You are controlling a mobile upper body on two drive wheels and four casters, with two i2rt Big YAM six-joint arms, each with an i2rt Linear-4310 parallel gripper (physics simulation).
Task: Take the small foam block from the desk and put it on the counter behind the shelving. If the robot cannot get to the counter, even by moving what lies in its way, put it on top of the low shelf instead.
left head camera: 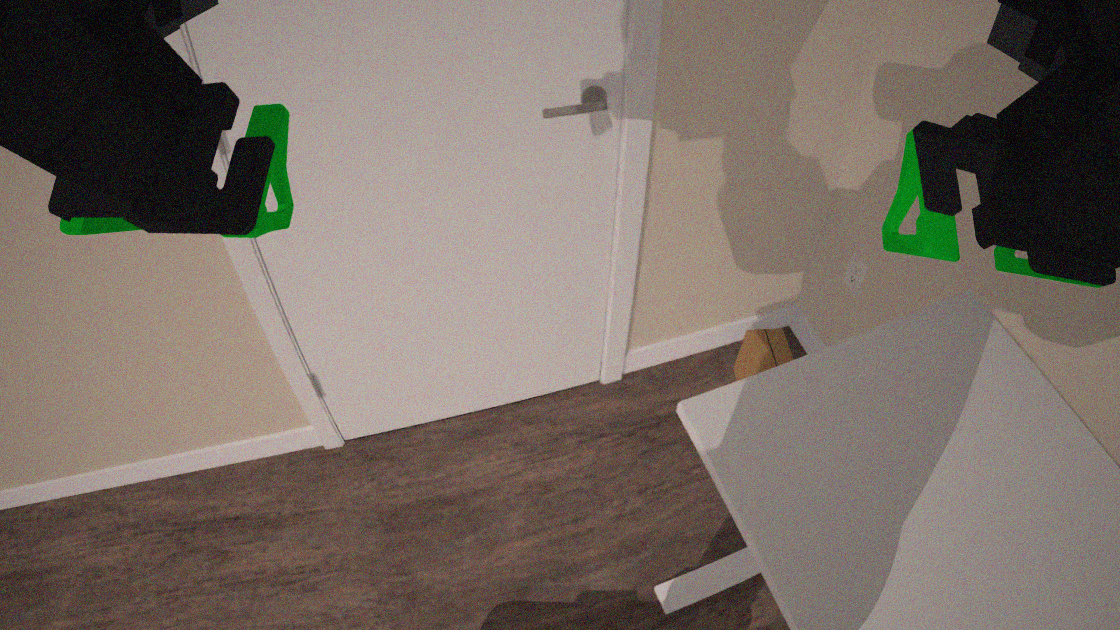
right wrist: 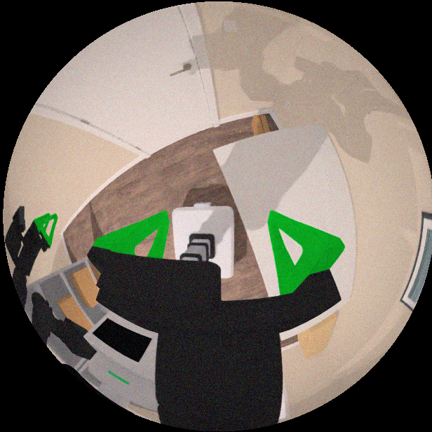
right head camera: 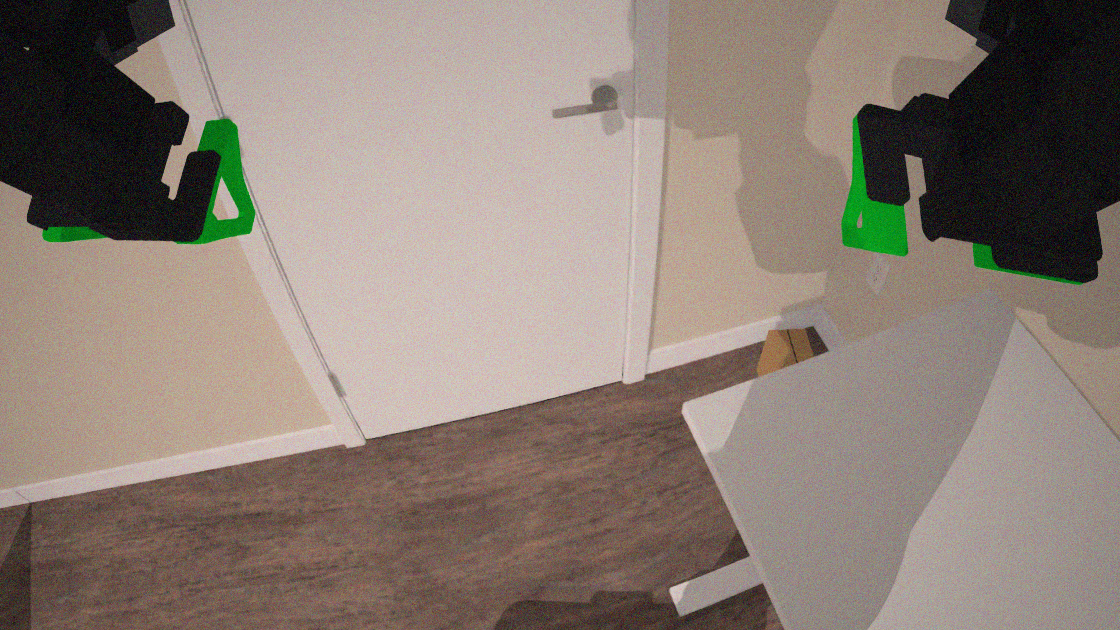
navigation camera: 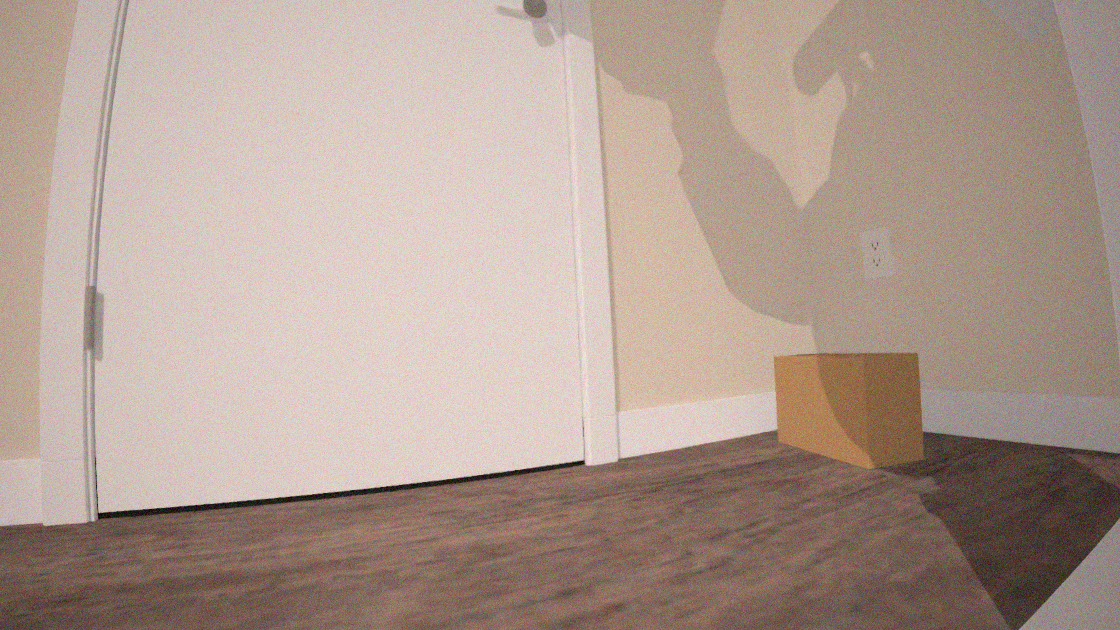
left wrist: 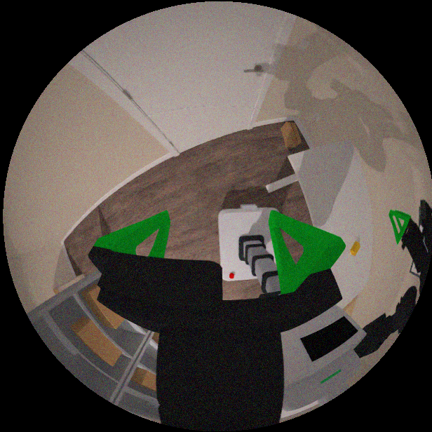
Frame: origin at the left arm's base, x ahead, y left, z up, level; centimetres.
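Where they show: left gripper, between the fingertips: [left head camera: 224, 216] [right head camera: 196, 223]; right gripper, between the fingertips: [left head camera: 943, 250] [right head camera: 913, 245].
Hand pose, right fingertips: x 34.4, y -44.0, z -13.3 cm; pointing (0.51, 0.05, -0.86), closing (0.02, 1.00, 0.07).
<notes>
After its pixels a point has its place.
The small yellow foam block [left wrist: 355, 248] lies on the white desk [left head camera: 822, 438] {y -60.6, x 54.6, z -69.0 cm} [right head camera: 845, 438] {y -63.5, x 55.0, z -69.0 cm} [left wrist: 325, 175] [right wrist: 265, 170], seen in the left wrist view toward the right finger side; it does not show in the head views. My left gripper [left head camera: 176, 219] {y 0.0, x 35.4, z -12.9 cm} [right head camera: 140, 227] [left wrist: 219, 215] is open and empty, left of the desk. My right gripper [left head camera: 979, 254] {y -44.0, x 34.4, z -13.3 cm} [right head camera: 947, 250] {y -44.0, x 34.4, z -13.3 cm} [right wrist: 218, 215] is open and empty, raised near the desk's far end in the head views. Grey shelving [left wrist: 132, 365] holding cardboard boxes stands lower left in the wrist views. The counter does not show.
A closed white door [left head camera: 438, 235] {y 5.3, x 106.1, z -75.5 cm} [right head camera: 454, 235] {y 5.1, x 106.2, z -75.5 cm} [navigation camera: 336, 258] {y 8.6, x 105.0, z -103.0 cm} is ahead. A cardboard box [left head camera: 763, 352] {y -76.4, x 115.8, z -122.9 cm} [right head camera: 785, 352] {y -76.6, x 115.9, z -123.0 cm} [navigation camera: 853, 407] {y -74.5, x 102.0, z -131.3 cm} stands on the floor in the corner behind the desk. A desk foot [left head camera: 708, 579] [right head camera: 716, 585] sticks out leftward. Another tan box [right wrist: 320, 335] stands beyond the desk's near end.
</notes>
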